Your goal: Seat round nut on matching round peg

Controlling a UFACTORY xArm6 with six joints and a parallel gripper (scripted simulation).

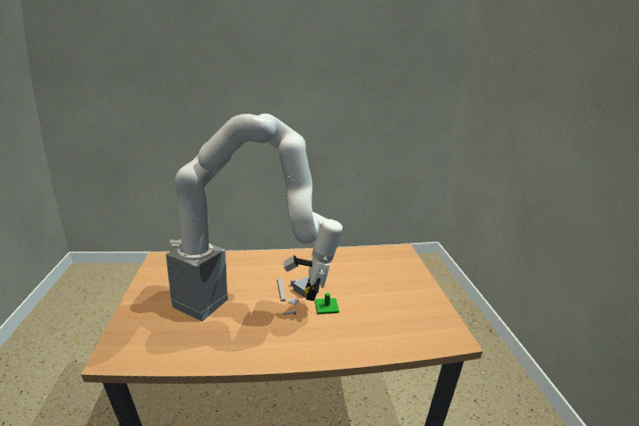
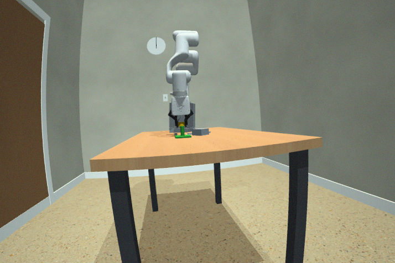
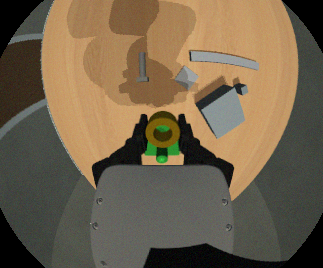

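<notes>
The bolt-like piece is 70 mm behind my hand, 30 mm to the right of it and 70 mm below it. From my hand the other things lie so: grey block 10 mm behind, 110 mm to the left, 60 mm below; small square piece 60 mm behind, 40 mm to the left, 70 mm below; long bar 100 mm behind, 120 mm to the left, 70 mm below.
</notes>
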